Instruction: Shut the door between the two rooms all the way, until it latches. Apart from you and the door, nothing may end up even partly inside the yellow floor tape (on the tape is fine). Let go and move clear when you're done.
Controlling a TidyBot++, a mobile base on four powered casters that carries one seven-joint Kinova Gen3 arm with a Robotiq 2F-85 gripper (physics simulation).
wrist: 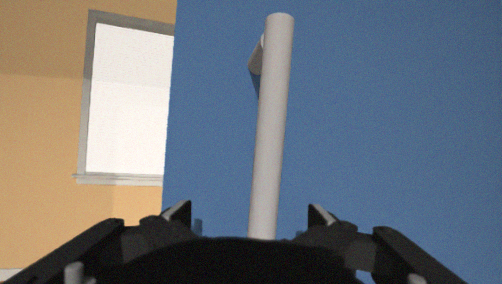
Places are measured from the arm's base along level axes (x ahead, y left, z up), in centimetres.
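Where they show: gripper, fingertip midpoint: (249, 215).
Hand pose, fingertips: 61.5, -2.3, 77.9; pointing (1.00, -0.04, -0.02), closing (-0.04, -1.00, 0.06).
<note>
After its pixels a point has its place, as x, y, z.
The blue door (390, 125) {68.6, -17.1, 86.1} fills the right and middle of the wrist view, and its free edge runs down at left of centre. A light grey vertical bar handle (272, 125) {59.1, -3.1, 84.4} stands off the door on a short mount near its top. My gripper (249, 215) {61.5, -2.3, 77.9} is open at the bottom of the view, with one finger on each side of the handle's lower visible part. Whether the bar lies between the fingertips in depth, I cannot tell. The handle's lower end is hidden behind the gripper body. The yellow floor tape and the latch do not show.
An orange-tan wall (40, 150) {204.8, 152.4, 60.1} lies beyond the door's edge at the left. A bright window (129, 100) {217.5, 94.6, 104.7} with a grey frame and sill is set in it, partly covered by the door. A strip of white baseboard shows at the lower left.
</note>
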